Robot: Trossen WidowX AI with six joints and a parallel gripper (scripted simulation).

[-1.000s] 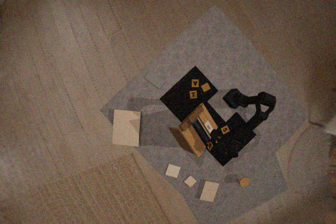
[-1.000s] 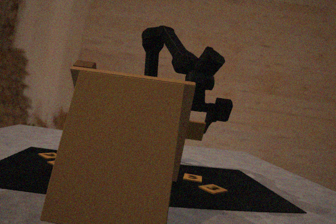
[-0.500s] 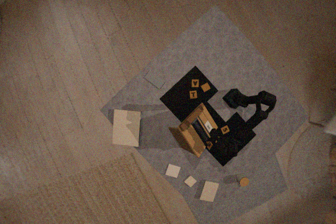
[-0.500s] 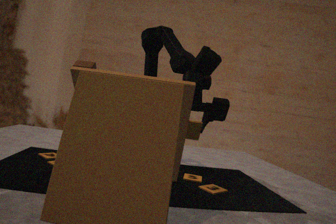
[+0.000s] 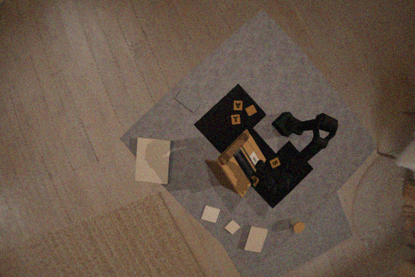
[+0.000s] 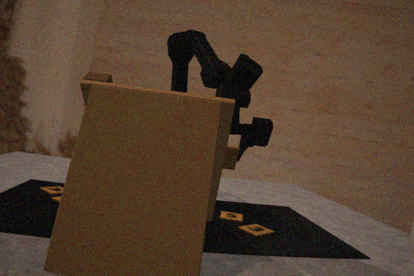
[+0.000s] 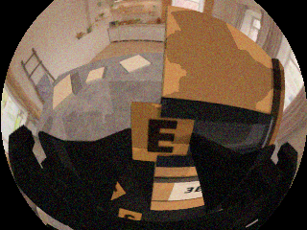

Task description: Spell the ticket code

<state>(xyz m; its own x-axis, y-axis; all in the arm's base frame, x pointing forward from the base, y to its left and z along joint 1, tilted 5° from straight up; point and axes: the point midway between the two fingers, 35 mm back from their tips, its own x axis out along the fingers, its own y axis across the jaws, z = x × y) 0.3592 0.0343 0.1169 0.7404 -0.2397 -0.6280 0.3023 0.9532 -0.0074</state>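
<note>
Right now the white ticket is 90 mm behind my gripper tip, 40 mm to the right of it and 80 mm below it. Also, from my gripper tip: black mat (190 mm behind, 50 mm to the right, 160 mm below); then grey slab (100 mm behind, 580 mm to the right, 160 mm below); then tan letter tile e (right at my gripper tip).
</note>
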